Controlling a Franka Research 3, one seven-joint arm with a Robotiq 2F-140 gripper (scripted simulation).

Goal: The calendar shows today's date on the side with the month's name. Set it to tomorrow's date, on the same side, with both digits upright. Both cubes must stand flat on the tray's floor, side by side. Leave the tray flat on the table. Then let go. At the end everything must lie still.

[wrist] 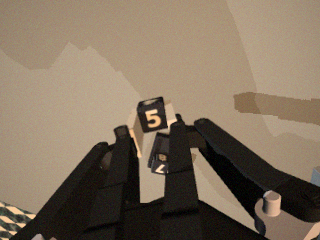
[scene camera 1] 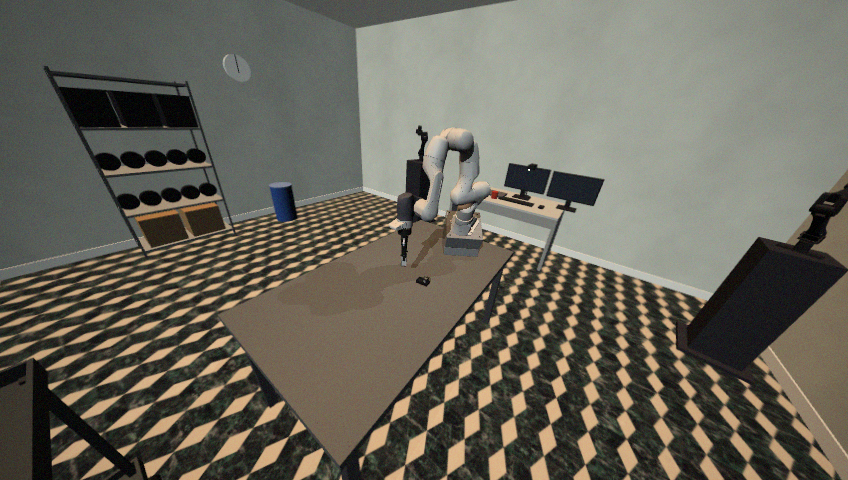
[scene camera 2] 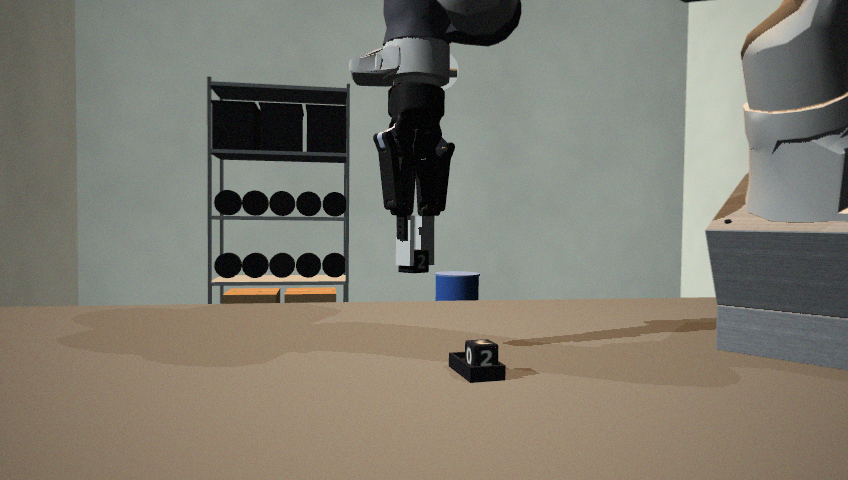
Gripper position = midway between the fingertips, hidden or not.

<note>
In view: my gripper (scene camera 2: 415, 265) and a black tray (scene camera 2: 457, 362).
My gripper also shows in the wrist view (wrist: 153, 115).
</note>
